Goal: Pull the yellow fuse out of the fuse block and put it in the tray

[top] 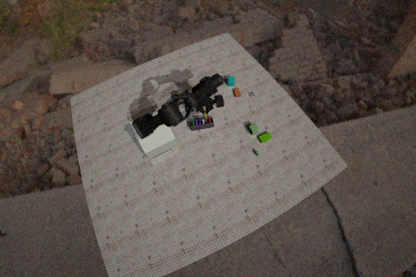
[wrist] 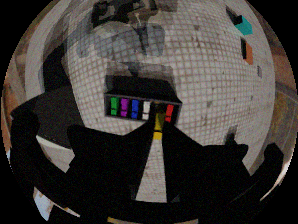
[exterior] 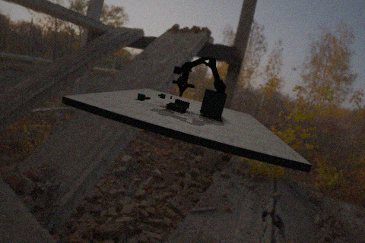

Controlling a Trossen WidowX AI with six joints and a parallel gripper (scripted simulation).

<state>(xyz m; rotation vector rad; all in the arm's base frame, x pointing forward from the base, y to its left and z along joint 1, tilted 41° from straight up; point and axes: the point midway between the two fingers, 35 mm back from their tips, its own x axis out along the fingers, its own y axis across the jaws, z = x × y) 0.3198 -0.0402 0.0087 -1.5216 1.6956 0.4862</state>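
The tan tray lies 21 cm to the left of my gripper tip, 9 cm below it and 3 cm behind it. Also, from my gripper tip: orange block: 25 cm ahead, 10 cm to the left, 9 cm below; teal block: 27 cm ahead, 19 cm to the left, 7 cm below; yellow fuse: 1 cm below.
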